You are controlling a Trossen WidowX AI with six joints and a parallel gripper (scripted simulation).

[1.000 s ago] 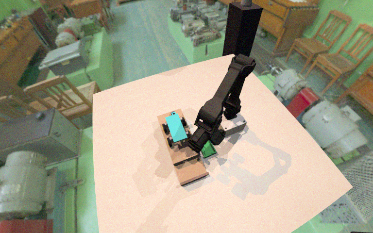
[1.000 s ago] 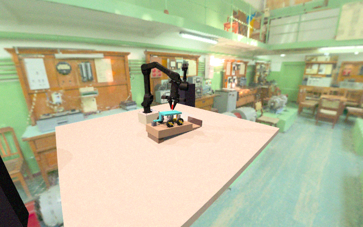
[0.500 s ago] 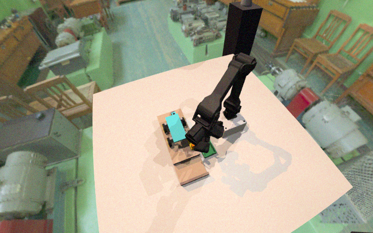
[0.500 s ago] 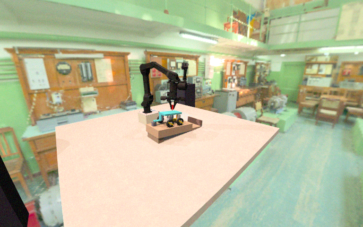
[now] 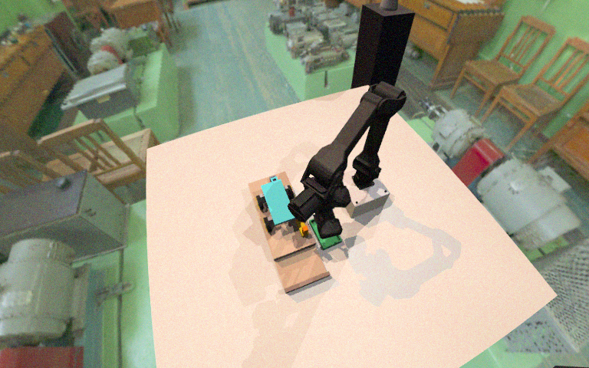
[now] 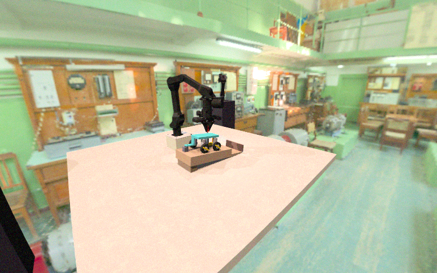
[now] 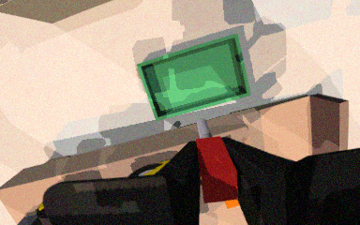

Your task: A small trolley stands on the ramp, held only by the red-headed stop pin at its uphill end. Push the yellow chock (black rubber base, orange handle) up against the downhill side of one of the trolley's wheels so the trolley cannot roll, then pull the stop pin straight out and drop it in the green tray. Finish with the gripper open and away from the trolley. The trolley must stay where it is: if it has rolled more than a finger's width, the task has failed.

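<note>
Right now the green tray is 14 cm below my gripper tip and 3 cm behind it. Also, from my gripper tip: trolley: 10 cm to the right, 10 cm ahead, 2 cm below; then yellow chock: 5 cm below, 5 cm ahead, 2 cm to the right; then stop pin: right at my gripper tip.
</note>
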